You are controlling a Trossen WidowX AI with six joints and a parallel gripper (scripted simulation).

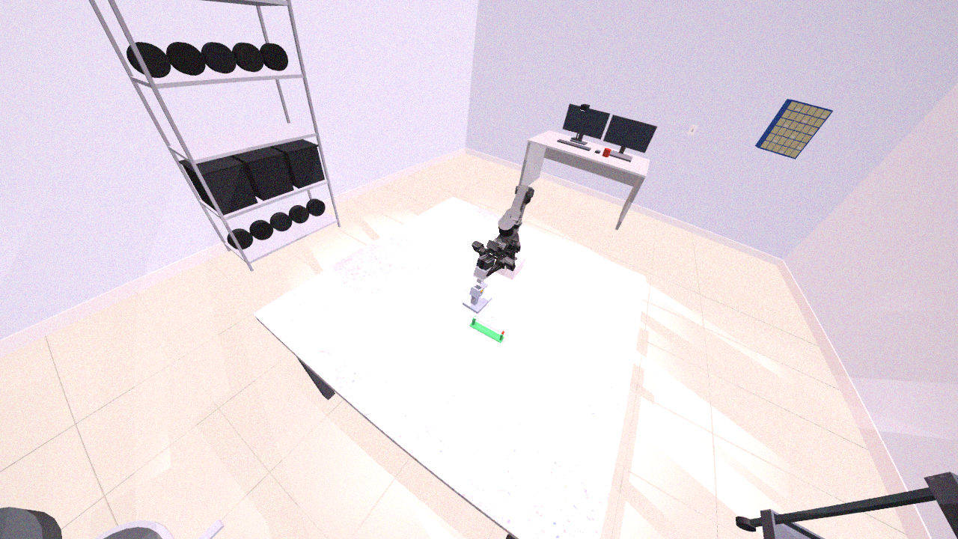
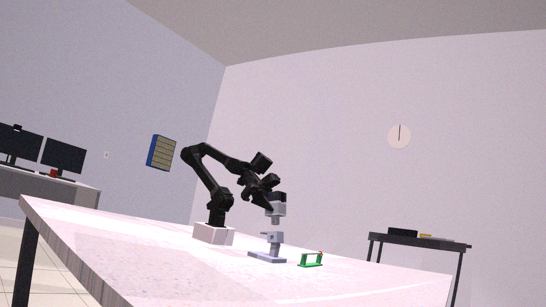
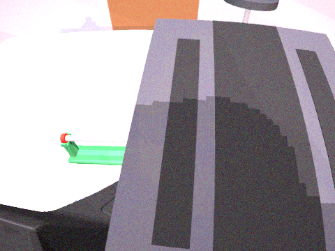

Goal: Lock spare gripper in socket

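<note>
Now: the cradle 140 mm below my gripper tip, 130 mm to the left of it and 90 mm ahead of it. From my gripper tip the other things lie so: spare gripper 10 mm behind, 10 mm above; grey mount 120 mm below.
</note>
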